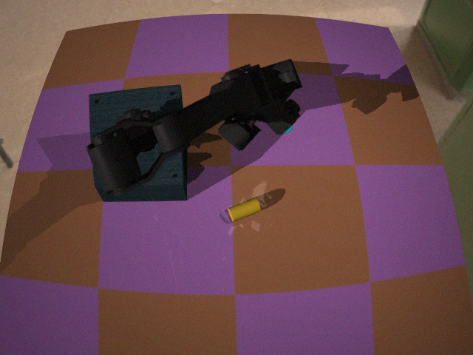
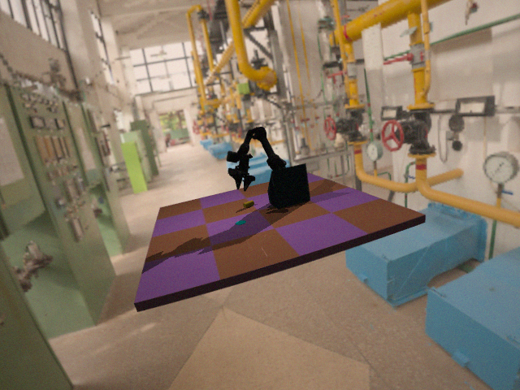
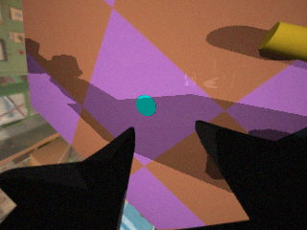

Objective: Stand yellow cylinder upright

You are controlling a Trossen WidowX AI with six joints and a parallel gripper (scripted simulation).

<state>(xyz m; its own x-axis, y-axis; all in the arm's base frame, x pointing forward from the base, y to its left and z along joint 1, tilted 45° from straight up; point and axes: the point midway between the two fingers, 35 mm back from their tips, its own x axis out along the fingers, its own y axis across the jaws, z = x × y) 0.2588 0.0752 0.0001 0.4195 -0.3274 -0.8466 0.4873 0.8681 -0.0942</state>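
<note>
My gripper tip is 30 mm past the yellow tall cylinder, 160 mm to the left of it and 140 mm above it. Also, from my gripper tip: cyan circle: 40 mm ahead, 100 mm to the left, 160 mm below.
</note>
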